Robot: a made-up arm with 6 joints. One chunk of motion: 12 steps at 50 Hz.
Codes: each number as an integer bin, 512 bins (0 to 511) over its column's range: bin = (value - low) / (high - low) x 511, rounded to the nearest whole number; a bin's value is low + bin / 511 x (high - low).
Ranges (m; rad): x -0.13..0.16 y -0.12..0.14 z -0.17..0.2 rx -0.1..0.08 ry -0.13..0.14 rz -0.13..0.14
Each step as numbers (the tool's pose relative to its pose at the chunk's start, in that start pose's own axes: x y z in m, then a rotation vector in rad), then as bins.
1 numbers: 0.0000 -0.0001 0.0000 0.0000 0.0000 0.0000
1 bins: 229 236 235 284 246 246
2 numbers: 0.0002 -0.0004 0.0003 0.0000 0.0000 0.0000
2 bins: 229 235 235 284 246 246
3 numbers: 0.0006 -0.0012 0.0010 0.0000 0.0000 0.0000
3 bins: 230 233 236 284 246 246
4 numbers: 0.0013 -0.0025 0.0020 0.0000 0.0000 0.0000
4 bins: 231 231 238 284 246 246
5 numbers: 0.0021 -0.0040 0.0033 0.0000 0.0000 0.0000
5 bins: 233 228 239 284 246 246
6 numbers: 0.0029 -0.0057 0.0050 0.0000 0.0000 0.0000
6 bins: 234 225 242 284 246 246
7 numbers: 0.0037 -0.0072 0.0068 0.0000 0.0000 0.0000
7 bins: 236 222 244 284 246 246
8 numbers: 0.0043 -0.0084 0.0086 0.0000 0.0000 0.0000
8 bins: 237 219 247 284 246 246
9 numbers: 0.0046 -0.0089 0.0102 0.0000 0.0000 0.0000
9 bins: 237 218 249 284 246 246
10 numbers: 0.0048 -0.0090 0.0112 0.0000 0.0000 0.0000
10 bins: 238 218 250 284 246 246
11 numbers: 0.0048 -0.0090 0.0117 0.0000 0.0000 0.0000
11 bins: 238 218 251 284 246 246
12 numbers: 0.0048 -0.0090 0.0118 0.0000 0.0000 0.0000
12 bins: 238 218 251 284 246 246
